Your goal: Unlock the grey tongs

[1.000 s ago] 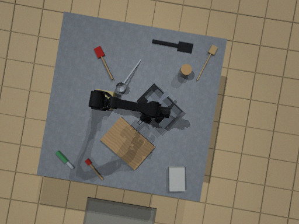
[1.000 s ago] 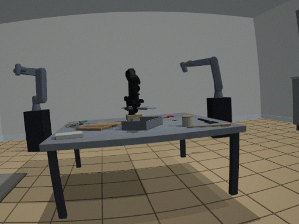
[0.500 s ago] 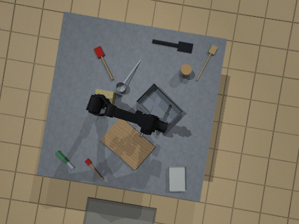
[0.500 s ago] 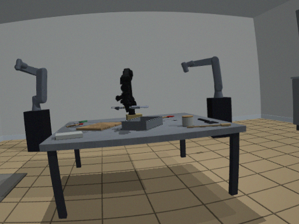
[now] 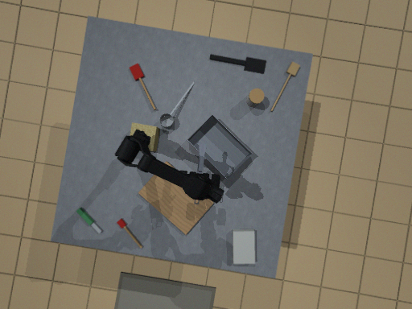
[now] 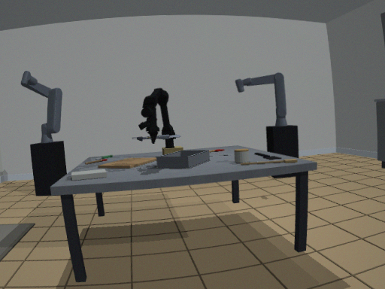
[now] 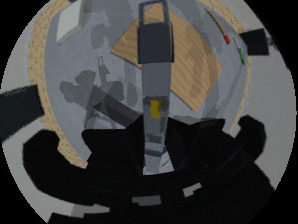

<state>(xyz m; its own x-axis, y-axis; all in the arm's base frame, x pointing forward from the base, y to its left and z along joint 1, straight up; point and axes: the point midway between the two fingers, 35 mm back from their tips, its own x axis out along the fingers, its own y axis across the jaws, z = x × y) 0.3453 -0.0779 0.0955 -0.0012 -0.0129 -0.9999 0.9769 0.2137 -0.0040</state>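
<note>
The yellow lock piece is 10 mm ahead of my gripper tip, 20 mm to the right of it and 40 mm above it. From my gripper tip the other things lie so: white block 360 mm ahead, 310 mm to the right, 110 mm below; then roasting tin 50 mm ahead, 180 mm to the left, 90 mm below; then wooden board 90 mm behind, 170 mm to the right, 120 mm below.
</note>
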